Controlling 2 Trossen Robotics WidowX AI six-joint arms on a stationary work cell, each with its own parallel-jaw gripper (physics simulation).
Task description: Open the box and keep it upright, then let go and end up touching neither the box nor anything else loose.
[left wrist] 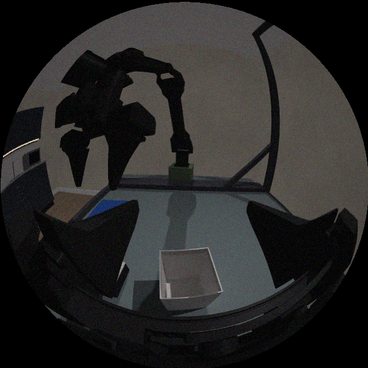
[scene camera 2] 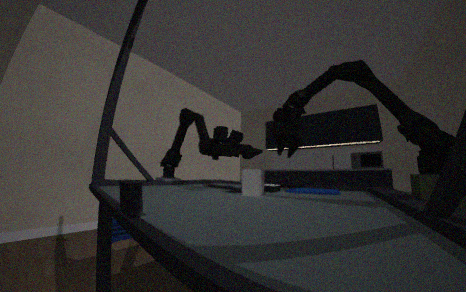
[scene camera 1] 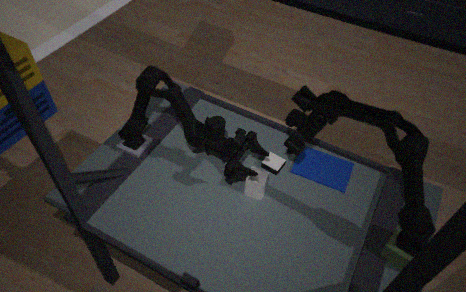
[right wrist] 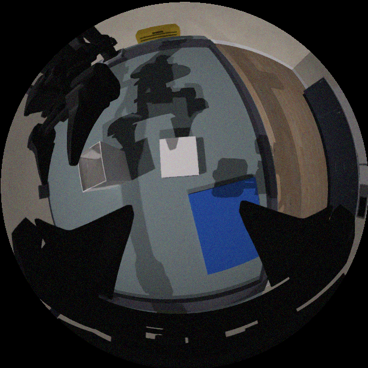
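You can see my right gripper in scene camera 1 (295,146) and in the right wrist view (187,209), and the left wrist view and scene camera 2 show it too. On my right gripper, (left wrist: 122,140) and (scene camera 2: 281,140) are the same spot.
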